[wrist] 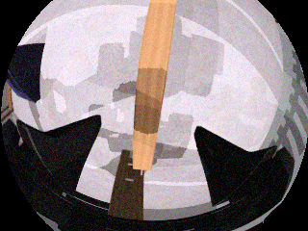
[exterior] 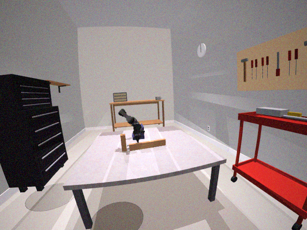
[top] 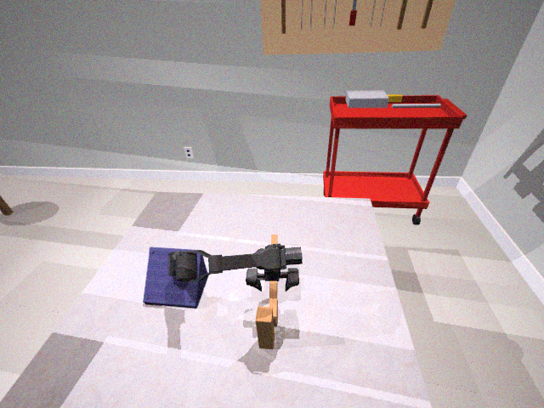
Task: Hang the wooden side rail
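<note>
The headboard post lies 14 cm to the right of my gripper tip, 3 cm behind it and 1 cm below it.
</note>
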